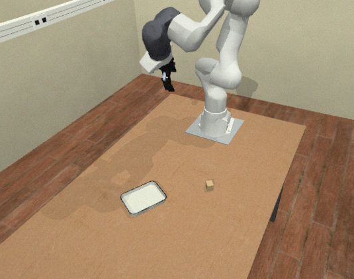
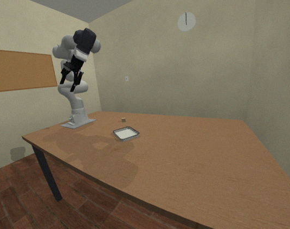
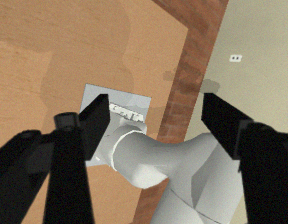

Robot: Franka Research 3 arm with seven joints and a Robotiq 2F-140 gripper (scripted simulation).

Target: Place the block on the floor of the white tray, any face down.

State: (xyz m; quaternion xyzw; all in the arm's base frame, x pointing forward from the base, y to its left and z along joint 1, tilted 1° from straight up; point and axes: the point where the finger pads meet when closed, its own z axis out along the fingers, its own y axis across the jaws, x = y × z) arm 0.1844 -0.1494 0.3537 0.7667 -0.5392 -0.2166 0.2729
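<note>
The tan wooden block lies 23 cm ahead of my hand, 30 cm to the left of it and 34 cm below it. Round my hand: white tray: 41 cm ahead, 8 cm to the left, 35 cm below.
</note>
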